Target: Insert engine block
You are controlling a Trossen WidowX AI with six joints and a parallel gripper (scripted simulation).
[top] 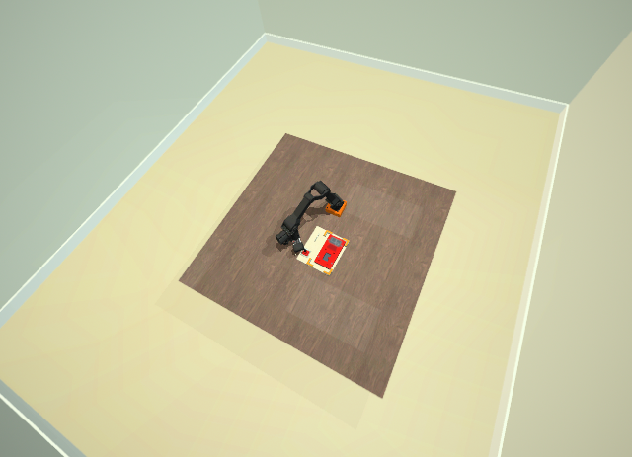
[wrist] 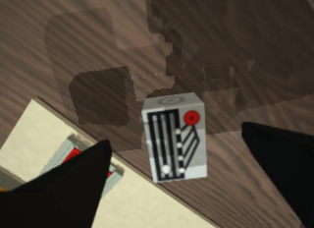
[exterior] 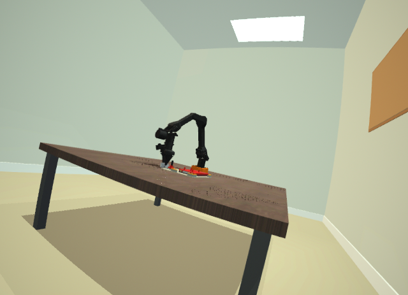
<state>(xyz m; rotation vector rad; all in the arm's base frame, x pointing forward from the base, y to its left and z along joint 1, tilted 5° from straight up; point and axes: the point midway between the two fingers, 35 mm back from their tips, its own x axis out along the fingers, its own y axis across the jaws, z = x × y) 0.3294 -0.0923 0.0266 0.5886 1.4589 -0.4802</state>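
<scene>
Now: the engine block 1 cm below my gripper tip.
</scene>
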